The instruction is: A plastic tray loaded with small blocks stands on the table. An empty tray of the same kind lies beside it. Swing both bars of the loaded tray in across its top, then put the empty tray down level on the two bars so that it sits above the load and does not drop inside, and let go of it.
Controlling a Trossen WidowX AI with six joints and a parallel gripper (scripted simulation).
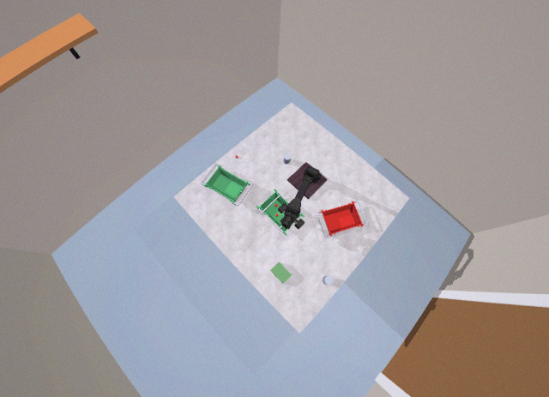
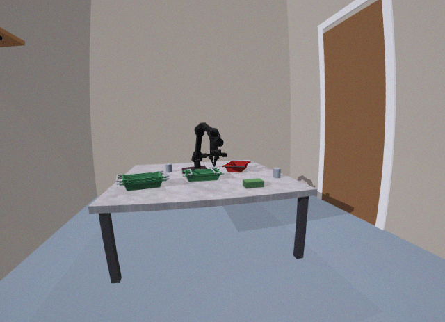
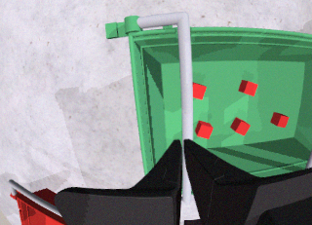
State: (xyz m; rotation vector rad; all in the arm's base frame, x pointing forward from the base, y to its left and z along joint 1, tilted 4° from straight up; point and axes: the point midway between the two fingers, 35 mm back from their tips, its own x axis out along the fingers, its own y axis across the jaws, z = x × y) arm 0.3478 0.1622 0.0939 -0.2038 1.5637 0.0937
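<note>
My gripper tip is 32 cm past the red tray, 20 cm to the right of it and 5 cm above it. Round my gripper tip: green block: 25 cm to the left, 25 cm ahead, 7 cm below.
</note>
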